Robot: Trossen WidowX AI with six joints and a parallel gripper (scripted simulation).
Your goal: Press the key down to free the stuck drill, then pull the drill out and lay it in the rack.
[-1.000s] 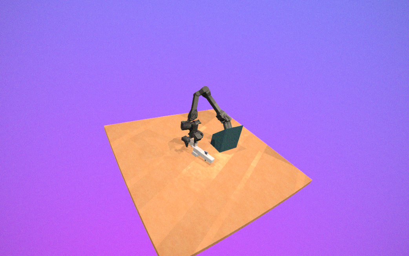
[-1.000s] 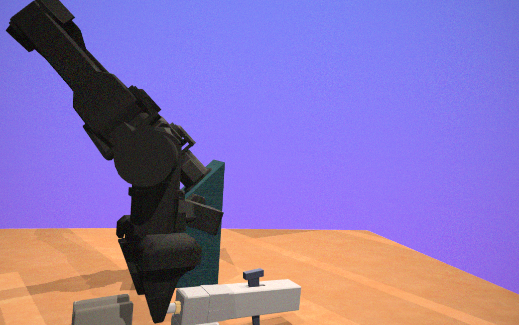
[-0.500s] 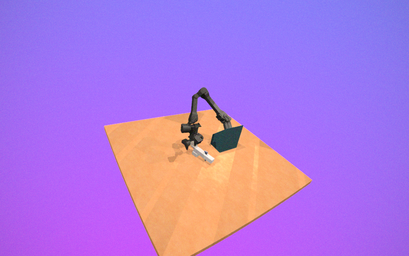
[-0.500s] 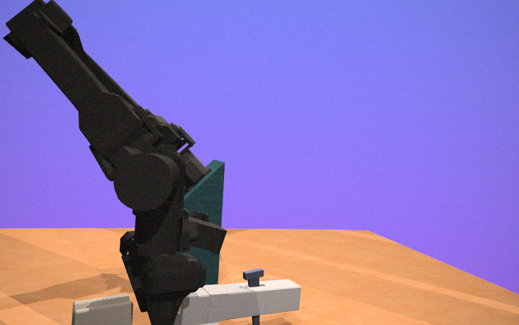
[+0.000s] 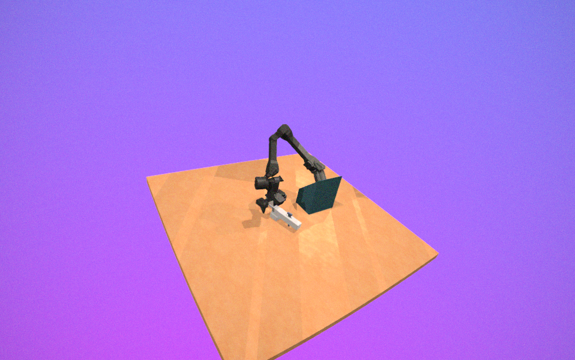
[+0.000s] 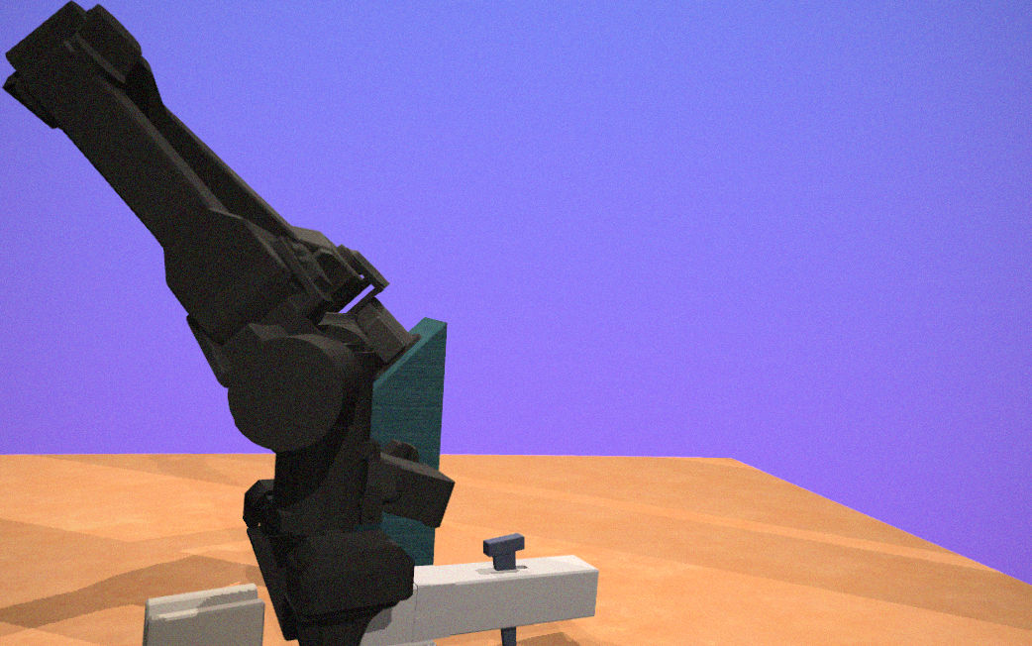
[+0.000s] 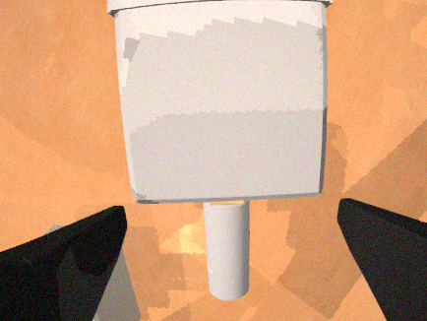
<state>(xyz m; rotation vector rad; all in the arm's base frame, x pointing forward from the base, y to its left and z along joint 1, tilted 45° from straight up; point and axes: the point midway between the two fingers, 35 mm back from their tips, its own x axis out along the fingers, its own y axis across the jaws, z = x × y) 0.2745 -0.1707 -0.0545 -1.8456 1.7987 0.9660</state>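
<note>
The drill is 5 cm to the left of my gripper tip, 3 cm above it and 2 cm behind it. The rest, counted from my gripper tip: housing: 11 cm to the left, 3 cm behind, 2 cm above; then grey rack: 7 cm to the right, 7 cm behind; then dark blue t-shaped key: 14 cm to the left, 3 cm behind, 3 cm above.
</note>
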